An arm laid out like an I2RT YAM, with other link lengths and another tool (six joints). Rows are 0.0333 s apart.
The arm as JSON. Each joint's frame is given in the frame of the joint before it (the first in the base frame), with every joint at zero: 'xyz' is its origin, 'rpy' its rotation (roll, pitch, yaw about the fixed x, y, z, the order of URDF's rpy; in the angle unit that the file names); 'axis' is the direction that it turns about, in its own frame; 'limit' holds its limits. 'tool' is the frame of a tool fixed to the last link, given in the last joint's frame.
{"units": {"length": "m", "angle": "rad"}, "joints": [
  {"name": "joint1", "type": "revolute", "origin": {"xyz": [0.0, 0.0, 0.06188], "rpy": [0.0, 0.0, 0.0]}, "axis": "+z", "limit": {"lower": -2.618, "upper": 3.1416}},
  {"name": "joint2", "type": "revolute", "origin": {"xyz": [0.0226, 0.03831, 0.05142], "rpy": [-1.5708, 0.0, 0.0]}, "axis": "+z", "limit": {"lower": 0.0, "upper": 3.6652}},
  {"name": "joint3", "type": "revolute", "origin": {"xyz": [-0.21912, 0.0, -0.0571], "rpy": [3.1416, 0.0, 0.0]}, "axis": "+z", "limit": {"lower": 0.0, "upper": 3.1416}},
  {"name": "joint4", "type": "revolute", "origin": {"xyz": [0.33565, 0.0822, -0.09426], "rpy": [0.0, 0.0, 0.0]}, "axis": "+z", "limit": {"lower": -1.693, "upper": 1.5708}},
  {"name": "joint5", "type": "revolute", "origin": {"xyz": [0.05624, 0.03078, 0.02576], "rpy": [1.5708, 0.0, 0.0]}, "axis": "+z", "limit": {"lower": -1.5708, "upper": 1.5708}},
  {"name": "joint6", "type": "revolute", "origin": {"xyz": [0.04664, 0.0, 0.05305], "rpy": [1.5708, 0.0, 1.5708]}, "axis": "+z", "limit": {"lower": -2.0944, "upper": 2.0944}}
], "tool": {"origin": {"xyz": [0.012, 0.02, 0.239], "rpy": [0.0, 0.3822, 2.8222]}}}
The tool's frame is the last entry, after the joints.
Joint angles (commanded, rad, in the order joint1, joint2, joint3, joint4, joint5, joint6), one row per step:
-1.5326 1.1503 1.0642 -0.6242 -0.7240 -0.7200
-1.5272 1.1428 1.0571 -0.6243 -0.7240 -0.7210
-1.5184 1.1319 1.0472 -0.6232 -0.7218 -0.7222
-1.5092 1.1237 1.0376 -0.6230 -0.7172 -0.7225
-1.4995 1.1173 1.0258 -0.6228 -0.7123 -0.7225
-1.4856 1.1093 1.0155 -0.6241 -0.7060 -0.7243
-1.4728 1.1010 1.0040 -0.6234 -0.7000 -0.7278
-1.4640 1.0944 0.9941 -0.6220 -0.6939 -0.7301
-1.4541 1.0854 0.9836 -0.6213 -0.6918 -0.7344
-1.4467 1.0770 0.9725 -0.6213 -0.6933 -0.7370
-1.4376 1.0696 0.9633 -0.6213 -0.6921 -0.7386
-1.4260 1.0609 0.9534 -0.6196 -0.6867 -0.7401
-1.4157 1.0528 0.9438 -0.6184 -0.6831 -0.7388
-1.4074 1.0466 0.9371 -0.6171 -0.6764 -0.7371
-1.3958 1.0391 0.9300 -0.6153 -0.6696 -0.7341
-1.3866 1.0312 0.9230 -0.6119 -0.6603 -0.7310
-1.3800 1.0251 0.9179 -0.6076 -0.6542 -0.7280
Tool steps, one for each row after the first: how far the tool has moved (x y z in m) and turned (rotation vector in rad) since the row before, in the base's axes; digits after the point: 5 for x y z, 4 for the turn. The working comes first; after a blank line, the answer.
Tool pose at each row, in the base's axes (x y z in m, rotation vector in rad; the steps are taken from these numbers as rounded here):
0.24012 -0.46267 0.15828 1.5923 1.6516 0.5555
0.24254 -0.45993 0.15781 1.5875 1.6572 0.5572
0.24599 -0.45633 0.15733 1.5806 1.6655 0.5571
0.24905 -0.45292 0.15534 1.5784 1.6730 0.5586
0.25221 -0.44913 0.15131 1.5793 1.6807 0.5637
0.25685 -0.44433 0.14836 1.5759 1.6934 0.5669
0.26099 -0.43997 0.14534 1.5712 1.7066 0.5675
0.26335 -0.43709 0.14254 1.5698 1.7153 0.5664
0.26698 -0.43302 0.14079 1.5619 1.7272 0.5669
0.27023 -0.42879 0.13866 1.5551 1.7362 0.5723
0.27363 -0.42482 0.13681 1.5494 1.7454 0.5760
0.27716 -0.42099 0.13500 1.5436 1.7559 0.5753
0.28048 -0.41713 0.13315 1.5397 1.7632 0.5784
0.28235 -0.41485 0.13171 1.5394 1.7679 0.5769
0.28553 -0.41163 0.13070 1.5363 1.7742 0.5768
0.28723 -0.40983 0.12997 1.5358 1.7777 0.5715
0.28862 -0.40882 0.13003 1.5337 1.7793 0.5670

0.00242 0.00274 -0.00047 -0.0010 0.0006 0.0059
0.00345 0.00360 -0.00048 -0.0030 0.0019 0.0077
0.00306 0.00341 -0.00199 0.0008 0.0032 0.0059
0.00316 0.00379 -0.00403 0.0050 0.0036 0.0060
0.00464 0.00480 -0.00295 0.0020 0.0054 0.0100
0.00414 0.00436 -0.00302 -0.0003 0.0060 0.0100
0.00236 0.00288 -0.00280 -0.0001 0.0053 0.0054
0.00363 0.00407 -0.00175 -0.0024 0.0036 0.0105
0.00325 0.00423 -0.00213 0.0009 0.0006 0.0099
0.00340 0.00397 -0.00185 0.0005 0.0019 0.0090
0.00353 0.00383 -0.00181 -0.0021 0.0042 0.0084
0.00332 0.00386 -0.00185 0.0009 0.0018 0.0069
0.00187 0.00228 -0.00144 -0.0004 0.0035 0.0024
0.00318 0.00322 -0.00101 -0.0008 0.0026 0.0050
0.00170 0.00180 -0.00073 -0.0031 0.0038 0.0006
0.00139 0.00101 0.00006 -0.0038 0.0015 0.0004

